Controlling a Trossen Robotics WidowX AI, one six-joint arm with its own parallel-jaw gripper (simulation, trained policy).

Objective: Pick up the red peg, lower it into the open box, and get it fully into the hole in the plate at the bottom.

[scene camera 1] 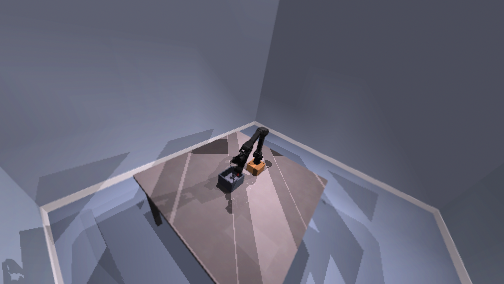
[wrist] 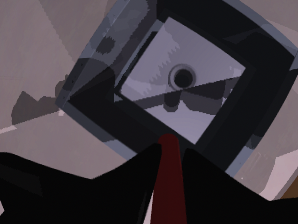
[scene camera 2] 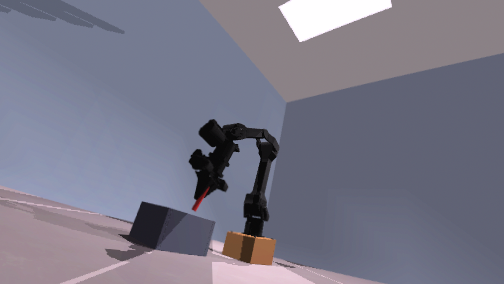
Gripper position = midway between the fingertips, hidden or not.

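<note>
The gripper (scene camera 2: 196, 200) can be seen in the wrist view (wrist: 171, 154) too. A dark box (scene camera 2: 161, 228) is visible as well, and the wrist view (wrist: 90, 95) shows that box again. There is also a pale plate (wrist: 175, 49), though scene camera 2 does not show the plate, which is hidden by the dark box.
</note>
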